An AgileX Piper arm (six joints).
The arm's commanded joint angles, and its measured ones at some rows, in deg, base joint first. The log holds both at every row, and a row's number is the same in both.
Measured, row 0: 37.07, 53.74, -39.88, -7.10, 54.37, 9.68
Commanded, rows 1 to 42: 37.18, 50.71, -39.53, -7.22, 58.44, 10.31; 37.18, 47.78, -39.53, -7.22, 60.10, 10.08; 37.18, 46.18, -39.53, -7.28, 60.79, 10.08; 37.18, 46.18, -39.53, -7.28, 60.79, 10.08; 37.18, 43.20, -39.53, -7.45, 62.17, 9.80; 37.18, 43.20, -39.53, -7.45, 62.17, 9.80; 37.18, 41.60, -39.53, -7.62, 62.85, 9.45; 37.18, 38.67, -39.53, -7.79, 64.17, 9.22; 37.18, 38.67, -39.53, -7.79, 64.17, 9.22; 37.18, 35.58, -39.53, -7.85, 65.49, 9.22; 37.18, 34.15, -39.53, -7.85, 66.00, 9.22; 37.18, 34.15, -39.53, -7.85, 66.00, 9.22; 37.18, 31.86, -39.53, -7.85, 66.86, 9.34; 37.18, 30.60, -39.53, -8.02, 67.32, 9.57; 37.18, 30.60, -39.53, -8.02, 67.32, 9.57; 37.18, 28.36, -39.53, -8.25, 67.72, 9.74; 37.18, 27.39, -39.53, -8.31, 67.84, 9.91; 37.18, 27.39, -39.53, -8.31, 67.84, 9.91; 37.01, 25.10, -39.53, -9.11, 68.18, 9.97; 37.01, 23.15, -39.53, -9.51, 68.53, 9.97; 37.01, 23.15, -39.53, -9.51, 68.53, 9.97; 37.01, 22.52, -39.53, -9.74, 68.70, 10.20; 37.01, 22.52, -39.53, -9.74, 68.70, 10.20; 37.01, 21.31, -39.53, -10.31, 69.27, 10.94; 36.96, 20.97, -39.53, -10.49, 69.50, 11.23; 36.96, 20.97, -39.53, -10.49, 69.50, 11.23; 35.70, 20.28, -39.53, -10.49, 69.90, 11.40; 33.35, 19.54, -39.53, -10.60, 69.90, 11.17; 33.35, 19.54, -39.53, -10.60, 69.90, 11.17; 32.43, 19.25, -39.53, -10.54, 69.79, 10.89; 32.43, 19.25, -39.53, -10.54, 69.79, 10.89; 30.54, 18.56, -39.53, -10.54, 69.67, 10.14; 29.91, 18.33, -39.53, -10.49, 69.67, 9.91; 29.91, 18.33, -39.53, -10.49, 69.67, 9.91; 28.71, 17.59, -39.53, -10.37, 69.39, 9.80; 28.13, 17.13, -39.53, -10.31, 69.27, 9.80; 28.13, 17.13, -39.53, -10.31, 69.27, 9.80; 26.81, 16.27, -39.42, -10.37, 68.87, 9.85; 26.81, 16.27, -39.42, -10.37, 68.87, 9.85; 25.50, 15.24, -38.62, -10.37, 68.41, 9.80; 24.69, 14.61, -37.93, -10.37, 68.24, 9.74; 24.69, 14.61, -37.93, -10.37, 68.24, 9.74
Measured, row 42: 26.59, 16.16, -39.13, -10.20, 68.81, 10.49
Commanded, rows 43 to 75: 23.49, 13.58, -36.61, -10.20, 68.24, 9.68; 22.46, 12.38, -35.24, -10.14, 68.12, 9.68; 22.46, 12.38, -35.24, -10.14, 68.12, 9.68; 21.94, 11.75, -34.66, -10.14, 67.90, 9.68; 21.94, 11.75, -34.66, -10.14, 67.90, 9.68; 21.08, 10.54, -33.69, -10.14, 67.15, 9.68; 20.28, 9.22, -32.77, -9.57, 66.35, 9.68; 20.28, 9.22, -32.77, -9.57, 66.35, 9.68; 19.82, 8.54, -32.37, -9.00, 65.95, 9.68; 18.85, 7.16, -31.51, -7.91, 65.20, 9.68; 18.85, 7.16, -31.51, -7.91, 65.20, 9.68; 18.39, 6.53, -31.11, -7.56, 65.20, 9.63; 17.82, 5.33, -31.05, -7.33, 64.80, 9.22; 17.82, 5.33, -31.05, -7.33, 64.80, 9.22; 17.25, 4.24, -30.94, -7.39, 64.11, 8.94; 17.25, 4.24, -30.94, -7.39, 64.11, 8.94; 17.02, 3.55, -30.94, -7.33, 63.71, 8.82; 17.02, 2.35, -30.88, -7.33, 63.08, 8.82; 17.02, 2.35, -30.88, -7.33, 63.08, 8.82; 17.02, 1.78, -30.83, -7.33, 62.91, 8.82; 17.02, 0.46, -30.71, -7.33, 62.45, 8.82; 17.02, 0.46, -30.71, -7.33, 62.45, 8.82; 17.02, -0.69, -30.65, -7.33, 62.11, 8.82; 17.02, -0.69, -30.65, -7.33, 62.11, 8.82; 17.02, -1.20, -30.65, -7.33, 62.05, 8.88; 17.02, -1.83, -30.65, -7.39, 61.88, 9.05; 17.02, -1.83, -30.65, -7.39, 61.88, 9.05; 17.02, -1.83, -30.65, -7.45, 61.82, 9.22; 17.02, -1.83, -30.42, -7.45, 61.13, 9.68; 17.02, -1.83, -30.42, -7.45, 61.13, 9.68; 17.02, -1.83, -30.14, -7.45, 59.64, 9.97; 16.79, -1.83, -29.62, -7.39, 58.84, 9.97; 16.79, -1.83, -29.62, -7.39, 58.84, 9.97
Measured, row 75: 17.13, -0.29, -30.65, -7.28, 61.25, 9.63
